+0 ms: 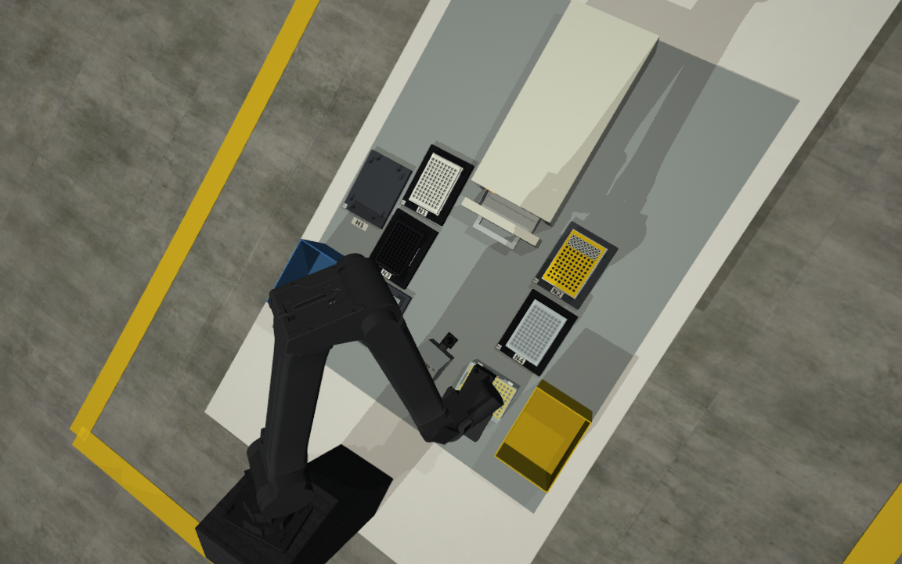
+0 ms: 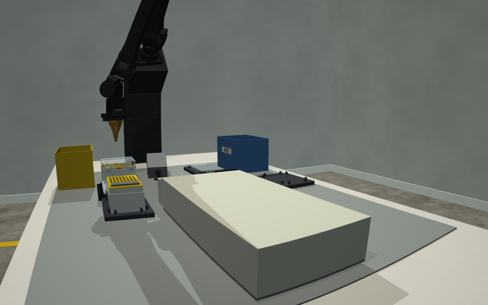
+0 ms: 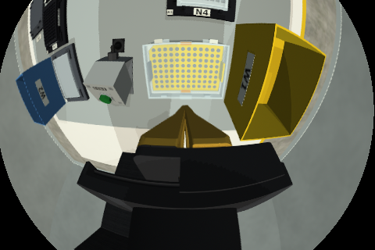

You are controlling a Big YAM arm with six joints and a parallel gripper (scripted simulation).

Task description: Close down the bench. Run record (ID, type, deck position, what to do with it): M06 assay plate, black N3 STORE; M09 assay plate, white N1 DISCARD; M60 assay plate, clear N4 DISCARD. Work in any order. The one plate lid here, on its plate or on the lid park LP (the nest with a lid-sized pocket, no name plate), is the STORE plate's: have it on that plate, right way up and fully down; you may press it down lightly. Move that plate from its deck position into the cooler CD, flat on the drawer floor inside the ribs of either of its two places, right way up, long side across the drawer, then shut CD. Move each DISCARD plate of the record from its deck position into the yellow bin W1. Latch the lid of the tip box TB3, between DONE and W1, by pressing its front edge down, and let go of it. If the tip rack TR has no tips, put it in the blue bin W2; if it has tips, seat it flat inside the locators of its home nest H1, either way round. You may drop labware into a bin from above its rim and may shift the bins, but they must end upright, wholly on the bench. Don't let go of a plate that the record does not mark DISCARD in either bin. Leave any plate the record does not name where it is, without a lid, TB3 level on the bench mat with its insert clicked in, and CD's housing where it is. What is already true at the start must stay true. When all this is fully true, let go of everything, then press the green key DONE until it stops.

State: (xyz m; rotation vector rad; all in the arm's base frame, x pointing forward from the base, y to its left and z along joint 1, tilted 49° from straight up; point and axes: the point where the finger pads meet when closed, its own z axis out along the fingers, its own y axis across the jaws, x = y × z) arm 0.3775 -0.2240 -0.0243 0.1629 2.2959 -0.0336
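Right now the tip box lid is 80 mm below my hand and 20 mm ahead of it. The rest, counted from my hand: tip box TB3 (100 mm below, 20 mm ahead); green DONE key (160 mm to the left, 70 mm below, 10 mm ahead); yellow bin W1 (160 mm to the right, 100 mm below, 20 mm behind).
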